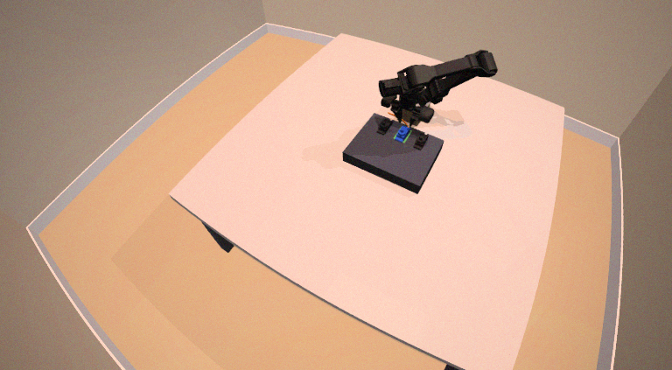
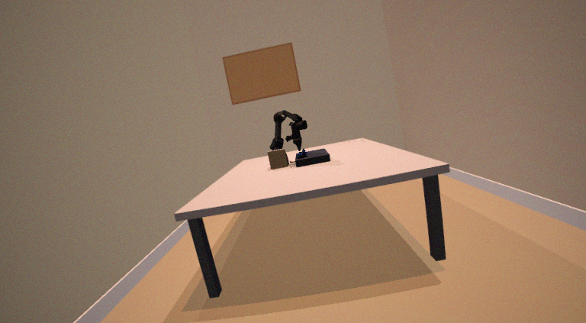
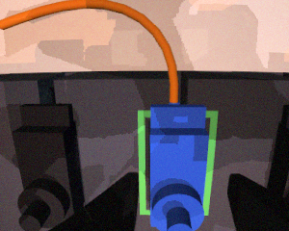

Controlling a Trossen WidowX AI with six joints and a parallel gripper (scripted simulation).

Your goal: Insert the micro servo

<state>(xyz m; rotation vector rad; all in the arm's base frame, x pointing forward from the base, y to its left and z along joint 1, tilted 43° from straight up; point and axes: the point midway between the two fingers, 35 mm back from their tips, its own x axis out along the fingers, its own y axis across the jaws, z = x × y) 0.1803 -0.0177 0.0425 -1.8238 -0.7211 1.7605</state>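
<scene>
Now: gripper tip 12 cm short of the dark deck and 6 cm above it.
</scene>
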